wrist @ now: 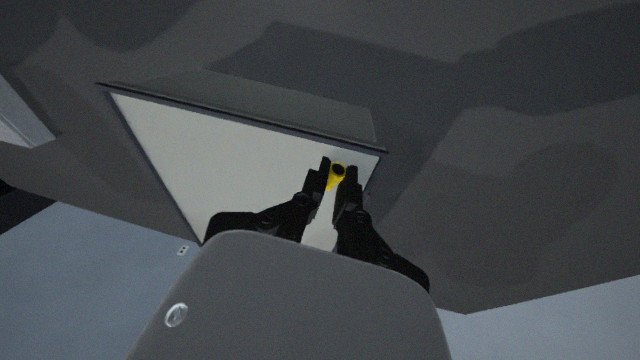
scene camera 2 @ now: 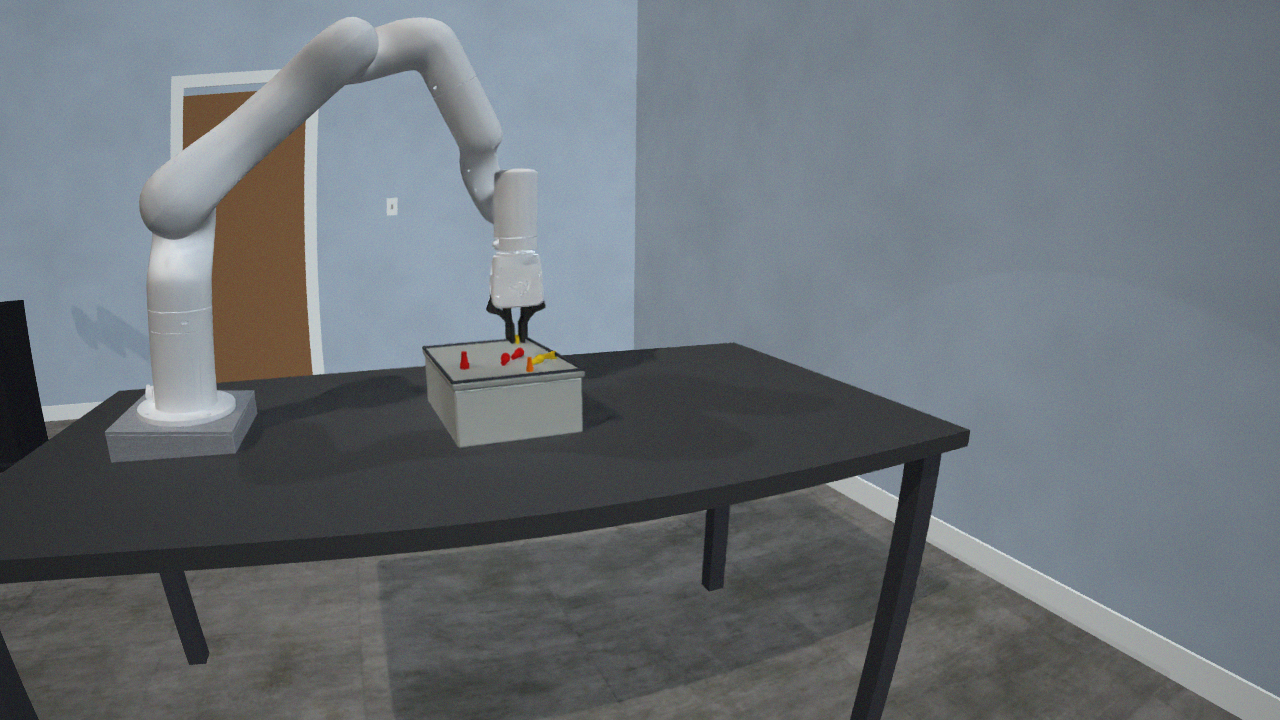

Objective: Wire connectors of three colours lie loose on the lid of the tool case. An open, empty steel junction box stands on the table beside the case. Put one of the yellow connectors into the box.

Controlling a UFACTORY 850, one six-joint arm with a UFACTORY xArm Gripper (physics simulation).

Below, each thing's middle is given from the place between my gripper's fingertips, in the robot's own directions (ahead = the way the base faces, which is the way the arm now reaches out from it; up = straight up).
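Scene:
You'd find the tool case (scene camera 2: 489, 403) 5 cm below my hand, and it's 13 cm to the right of my hand and 7 cm behind it.

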